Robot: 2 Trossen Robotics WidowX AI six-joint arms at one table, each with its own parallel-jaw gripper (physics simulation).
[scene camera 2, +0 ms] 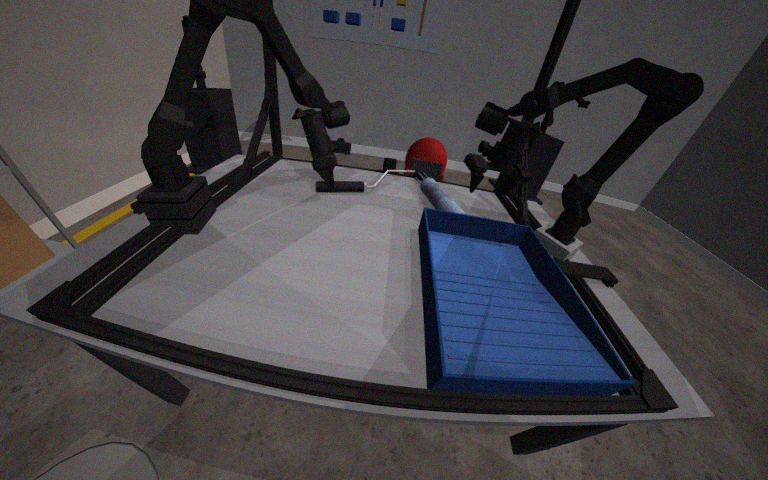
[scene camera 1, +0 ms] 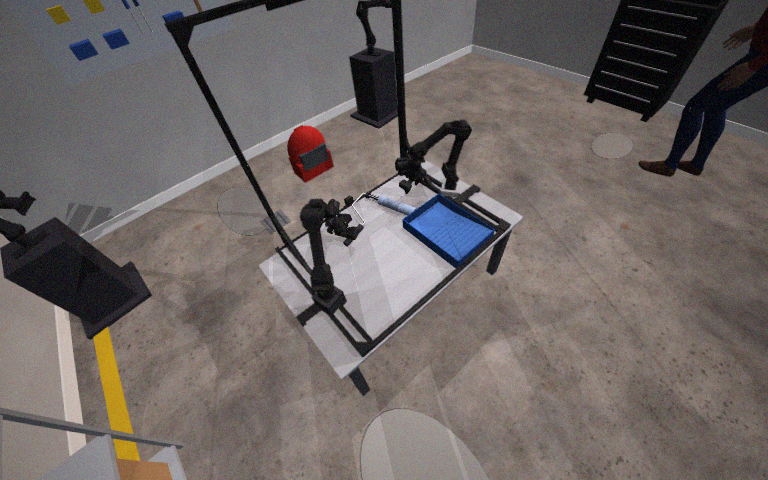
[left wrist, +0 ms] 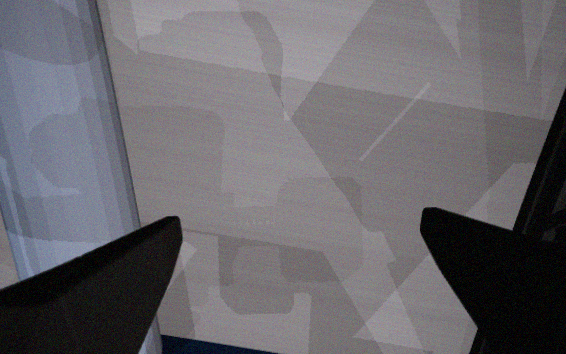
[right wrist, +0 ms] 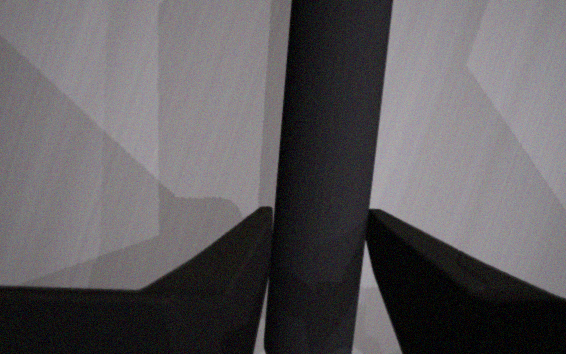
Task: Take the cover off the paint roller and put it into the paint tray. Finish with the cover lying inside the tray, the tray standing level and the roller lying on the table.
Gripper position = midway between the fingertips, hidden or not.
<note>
My left gripper (scene camera 2: 484, 194) is open, holding nothing. Also in view: a pale blue roller cover (scene camera 2: 432, 190). Also in view: my right gripper (scene camera 2: 332, 186) and a blue paint tray (scene camera 2: 500, 317).
The pale blue roller cover shows as well in the left wrist view (left wrist: 74, 192). The blue paint tray also shows in scene camera 1 (scene camera 1: 454, 234). My left gripper also shows in the left wrist view (left wrist: 301, 223). The right wrist view does not show the pale blue roller cover: it is out of frame. The right wrist view does not show the blue paint tray: it is out of frame.
</note>
